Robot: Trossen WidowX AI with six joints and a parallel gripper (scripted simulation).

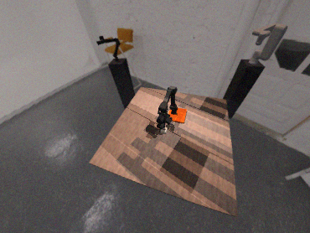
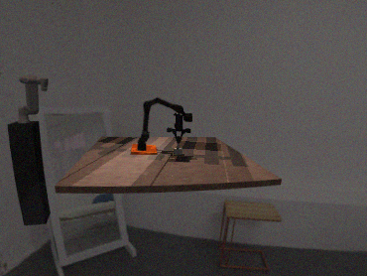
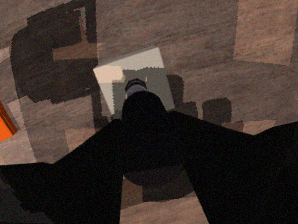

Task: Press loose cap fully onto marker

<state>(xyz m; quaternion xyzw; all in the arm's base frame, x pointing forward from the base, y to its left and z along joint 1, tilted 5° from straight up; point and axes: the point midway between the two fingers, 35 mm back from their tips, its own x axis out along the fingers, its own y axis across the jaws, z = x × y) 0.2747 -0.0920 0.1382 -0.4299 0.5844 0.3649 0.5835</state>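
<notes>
The holder block is 90 mm below my gripper tip. Round my gripper tip: dark cap 10 mm above.
</notes>
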